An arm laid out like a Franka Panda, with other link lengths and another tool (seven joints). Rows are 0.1 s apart.
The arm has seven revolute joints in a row. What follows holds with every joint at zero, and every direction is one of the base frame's.
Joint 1 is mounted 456.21 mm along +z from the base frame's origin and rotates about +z.
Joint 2 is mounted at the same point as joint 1 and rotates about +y.
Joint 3 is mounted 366.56 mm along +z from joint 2 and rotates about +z.
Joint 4 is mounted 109.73 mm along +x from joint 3 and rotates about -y.
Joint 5 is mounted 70.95 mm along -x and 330.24 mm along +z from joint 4 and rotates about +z.
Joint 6 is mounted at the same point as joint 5 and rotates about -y.
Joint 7 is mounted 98.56 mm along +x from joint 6 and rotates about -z.
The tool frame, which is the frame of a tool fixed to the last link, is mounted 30 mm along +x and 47 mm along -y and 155.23 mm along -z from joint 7; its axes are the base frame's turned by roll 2.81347, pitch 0 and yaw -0.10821 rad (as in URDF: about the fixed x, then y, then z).
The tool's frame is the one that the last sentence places.
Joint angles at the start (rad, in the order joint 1, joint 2, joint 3, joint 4, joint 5, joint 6, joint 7):
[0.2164, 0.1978, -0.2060, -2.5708, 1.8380, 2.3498, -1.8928]
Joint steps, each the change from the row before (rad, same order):
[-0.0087, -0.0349, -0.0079, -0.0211, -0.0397, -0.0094, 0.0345]
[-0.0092, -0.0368, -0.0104, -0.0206, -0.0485, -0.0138, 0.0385]
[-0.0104, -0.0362, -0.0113, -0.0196, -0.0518, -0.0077, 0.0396]
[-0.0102, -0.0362, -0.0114, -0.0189, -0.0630, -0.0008, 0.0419]
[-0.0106, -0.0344, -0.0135, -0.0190, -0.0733, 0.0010, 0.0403]
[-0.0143, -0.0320, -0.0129, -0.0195, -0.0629, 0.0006, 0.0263]
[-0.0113, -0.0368, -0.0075, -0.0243, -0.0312, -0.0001, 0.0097]
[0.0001, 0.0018, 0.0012, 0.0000, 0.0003, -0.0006, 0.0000]
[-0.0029, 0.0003, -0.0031, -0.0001, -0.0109, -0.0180, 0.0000]
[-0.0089, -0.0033, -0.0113, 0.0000, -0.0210, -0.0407, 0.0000]
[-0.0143, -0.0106, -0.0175, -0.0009, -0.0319, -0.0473, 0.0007]
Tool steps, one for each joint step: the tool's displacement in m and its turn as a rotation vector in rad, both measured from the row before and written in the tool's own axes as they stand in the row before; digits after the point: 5 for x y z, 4 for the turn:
[-0.00078, 0.00007, -0.01174, 0.0123, -0.0072, 0.0089]
[-0.00067, -0.00032, -0.01219, 0.0161, -0.0091, 0.0063]
[-0.00130, 0.00139, -0.01266, 0.0086, -0.0114, 0.0054]
[-0.00212, 0.00212, -0.01279, 0.0017, -0.0180, -0.0028]
[-0.00356, 0.00336, -0.01248, -0.0028, -0.0232, -0.0107]
[-0.00453, 0.00470, -0.01226, -0.0055, -0.0152, -0.0110]
[-0.00528, 0.00077, -0.01171, -0.0001, 0.0020, -0.0050]
[-0.00041, -0.00030, 0.00085, 0.0008, -0.0020, -0.0001]
[-0.00050, -0.00147, 0.00060, 0.0153, -0.0035, -0.0046]
[-0.00026, -0.00145, -0.00140, 0.0324, 0.0002, -0.0034]
[0.00007, -0.00023, -0.00542, 0.0351, 0.0046, -0.0054]

